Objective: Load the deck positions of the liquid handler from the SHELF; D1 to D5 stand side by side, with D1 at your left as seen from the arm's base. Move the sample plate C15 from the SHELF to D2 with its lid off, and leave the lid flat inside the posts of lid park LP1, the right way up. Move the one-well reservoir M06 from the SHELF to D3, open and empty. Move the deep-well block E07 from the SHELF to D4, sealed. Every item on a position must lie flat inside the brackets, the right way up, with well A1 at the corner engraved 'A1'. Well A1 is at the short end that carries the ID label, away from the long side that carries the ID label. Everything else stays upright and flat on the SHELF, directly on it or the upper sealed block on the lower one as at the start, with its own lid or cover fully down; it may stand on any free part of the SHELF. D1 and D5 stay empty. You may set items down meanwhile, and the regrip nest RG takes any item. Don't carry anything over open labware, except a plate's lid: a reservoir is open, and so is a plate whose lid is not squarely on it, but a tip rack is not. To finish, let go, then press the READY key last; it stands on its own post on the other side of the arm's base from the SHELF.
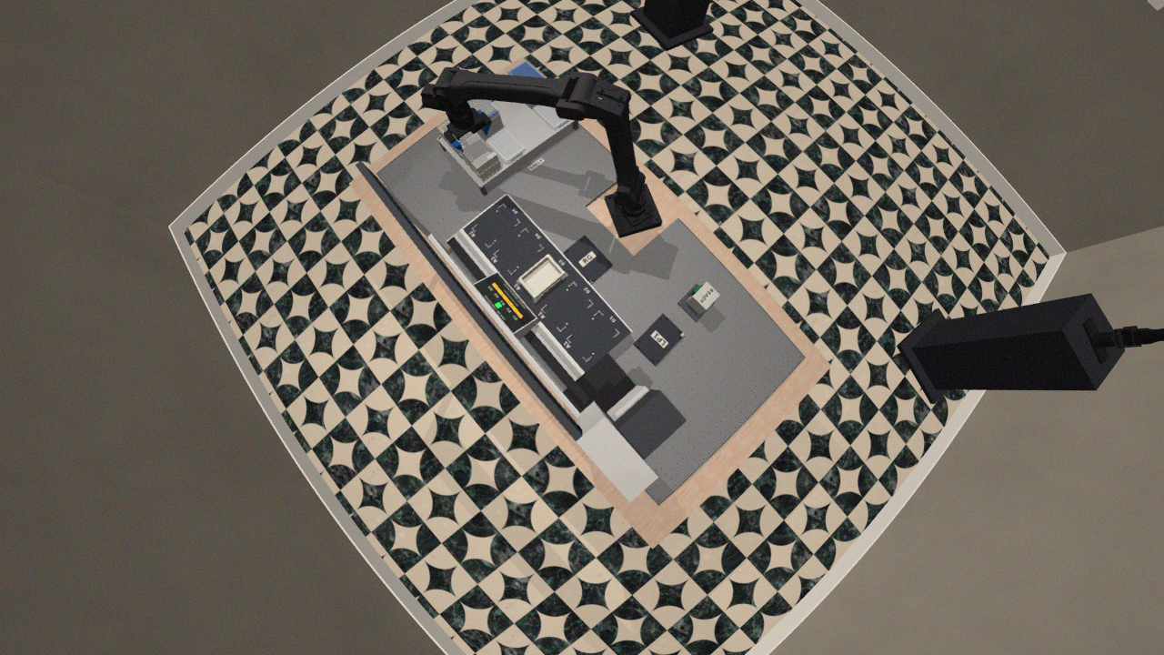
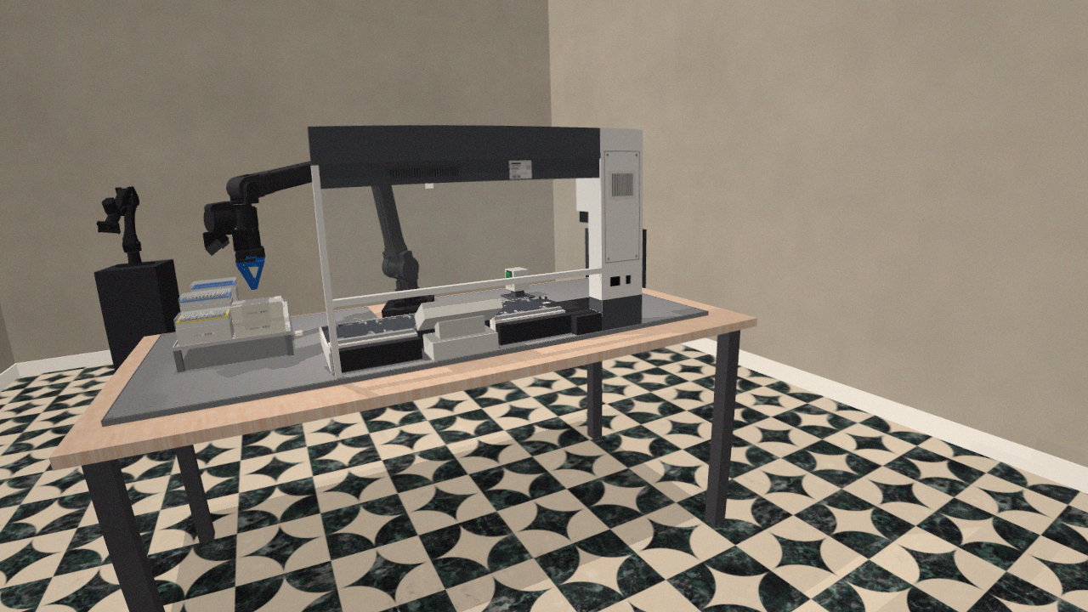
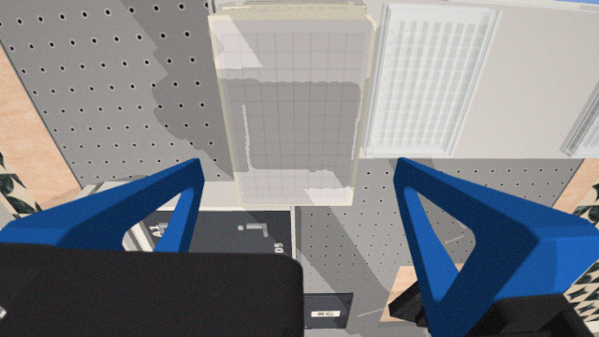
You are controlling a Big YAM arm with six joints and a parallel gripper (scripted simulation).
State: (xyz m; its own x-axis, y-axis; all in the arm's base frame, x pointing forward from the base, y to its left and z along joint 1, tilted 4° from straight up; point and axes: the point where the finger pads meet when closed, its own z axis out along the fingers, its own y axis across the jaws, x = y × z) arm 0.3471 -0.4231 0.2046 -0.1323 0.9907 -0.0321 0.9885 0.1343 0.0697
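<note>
The white block is 11 cm below my hand. The rest, counted from my hand: clear plate lid (12 cm below, 10 cm behind, 1 cm to the right); shelf label (19 cm below, 17 cm behind, 7 cm to the left); shelf (15 cm behind, 13 cm below, 9 cm to the right).
</note>
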